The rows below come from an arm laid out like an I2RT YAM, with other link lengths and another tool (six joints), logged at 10 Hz.
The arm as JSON. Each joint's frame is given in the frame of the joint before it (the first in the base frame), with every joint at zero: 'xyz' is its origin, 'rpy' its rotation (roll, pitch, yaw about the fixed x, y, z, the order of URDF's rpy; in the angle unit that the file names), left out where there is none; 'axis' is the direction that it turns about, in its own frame. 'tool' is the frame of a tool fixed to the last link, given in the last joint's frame.
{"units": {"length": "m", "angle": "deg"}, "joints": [
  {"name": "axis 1", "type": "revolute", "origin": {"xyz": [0.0, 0.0, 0.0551], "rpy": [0.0, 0.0, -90.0]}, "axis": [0.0, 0.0, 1.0]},
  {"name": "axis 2", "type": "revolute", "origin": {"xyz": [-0.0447, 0.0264, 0.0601], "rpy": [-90.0, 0.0, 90.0]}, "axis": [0.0, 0.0, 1.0]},
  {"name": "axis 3", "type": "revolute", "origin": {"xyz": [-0.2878, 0.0, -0.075], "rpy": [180.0, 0.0, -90.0]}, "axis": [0.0, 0.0, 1.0]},
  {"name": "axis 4", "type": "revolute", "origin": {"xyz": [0.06, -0.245, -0.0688], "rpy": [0.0, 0.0, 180.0]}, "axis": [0.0, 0.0, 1.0]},
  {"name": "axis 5", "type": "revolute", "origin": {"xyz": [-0.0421, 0.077, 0.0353], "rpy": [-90.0, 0.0, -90.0]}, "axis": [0.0, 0.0, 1.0]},
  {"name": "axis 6", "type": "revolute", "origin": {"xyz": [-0.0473, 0.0, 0.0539], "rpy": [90.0, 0.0, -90.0]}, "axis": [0.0, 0.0, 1.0]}
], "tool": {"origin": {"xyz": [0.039, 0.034, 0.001], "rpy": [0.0, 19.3, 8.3]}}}
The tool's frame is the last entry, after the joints.
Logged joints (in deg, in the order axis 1, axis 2, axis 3, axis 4, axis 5, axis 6), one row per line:
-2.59, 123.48, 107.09, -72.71, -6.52, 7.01
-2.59, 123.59, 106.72, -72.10, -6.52, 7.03
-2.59, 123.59, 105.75, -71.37, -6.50, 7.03
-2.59, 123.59, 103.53, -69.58, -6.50, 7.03
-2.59, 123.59, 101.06, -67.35, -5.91, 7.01
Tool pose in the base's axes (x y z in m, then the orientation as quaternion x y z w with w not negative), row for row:
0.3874, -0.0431, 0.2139, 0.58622, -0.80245, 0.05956, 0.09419
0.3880, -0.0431, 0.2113, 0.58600, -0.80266, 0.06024, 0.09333
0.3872, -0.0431, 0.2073, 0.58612, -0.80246, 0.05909, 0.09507
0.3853, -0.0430, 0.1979, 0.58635, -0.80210, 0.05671, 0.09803
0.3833, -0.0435, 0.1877, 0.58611, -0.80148, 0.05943, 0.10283
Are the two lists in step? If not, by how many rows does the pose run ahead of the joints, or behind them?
They are in step.
